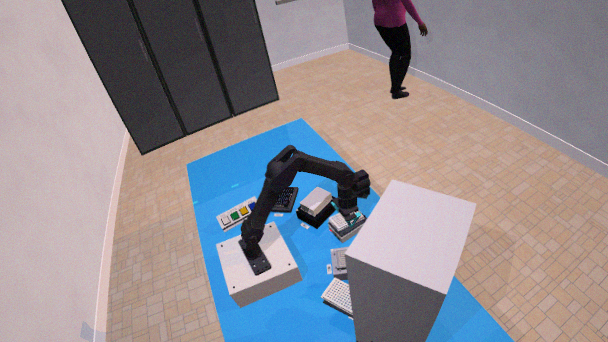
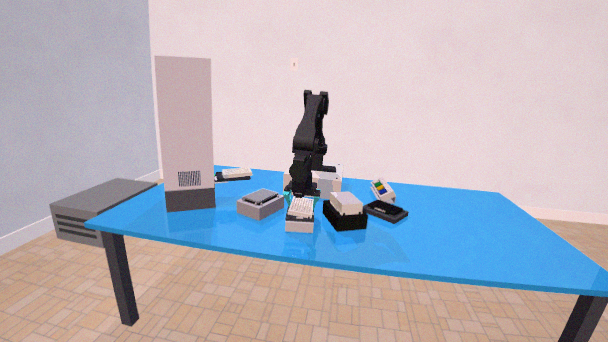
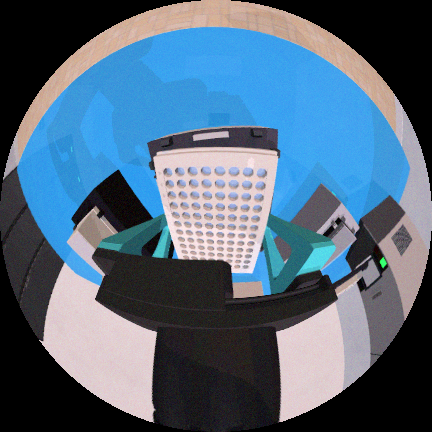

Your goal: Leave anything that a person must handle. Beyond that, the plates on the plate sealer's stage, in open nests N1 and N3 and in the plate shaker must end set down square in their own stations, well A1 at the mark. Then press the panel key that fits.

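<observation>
My gripper is shut on a white well plate, one teal finger on each long side. The plate sits at the top of a low station with a dark top and a pale base, slightly askew to it. I cannot tell whether it rests on the station. Another white plate lies in a grey station, and a third white plate lies by the tall cabinet. A dark plate lies in a black nest. The key panel has coloured keys.
A black device with a white block on top stands close beside the held plate. A tall pale cabinet stands on the other side. The arm's white base block is near the table's edge. A person stands far off on the floor.
</observation>
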